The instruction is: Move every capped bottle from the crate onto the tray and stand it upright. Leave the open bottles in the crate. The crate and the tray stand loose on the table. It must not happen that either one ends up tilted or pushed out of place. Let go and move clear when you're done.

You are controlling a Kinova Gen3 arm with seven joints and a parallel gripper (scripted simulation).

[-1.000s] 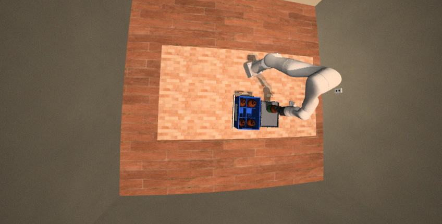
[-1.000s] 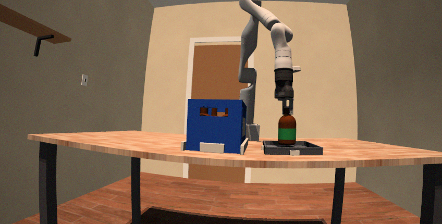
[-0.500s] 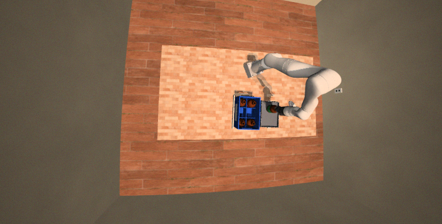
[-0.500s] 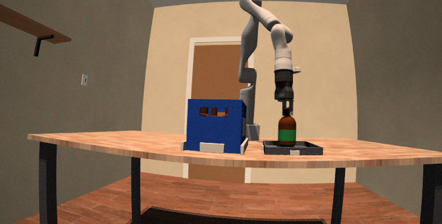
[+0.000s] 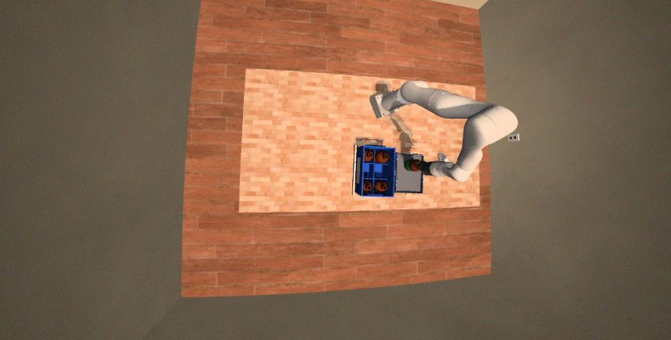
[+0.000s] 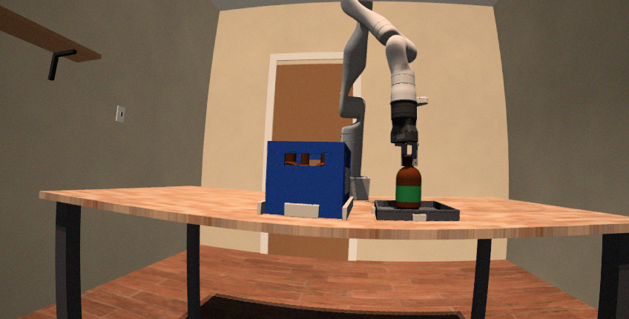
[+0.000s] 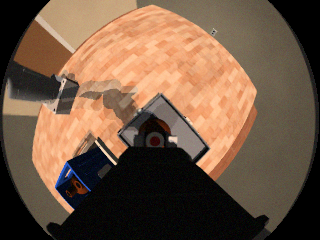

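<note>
My hand is 60 mm above the glass bottle. The rest, counted from my hand: blue crate (270 mm to the right, 60 mm below, 50 mm ahead); grey tray (130 mm below, 60 mm ahead).
</note>
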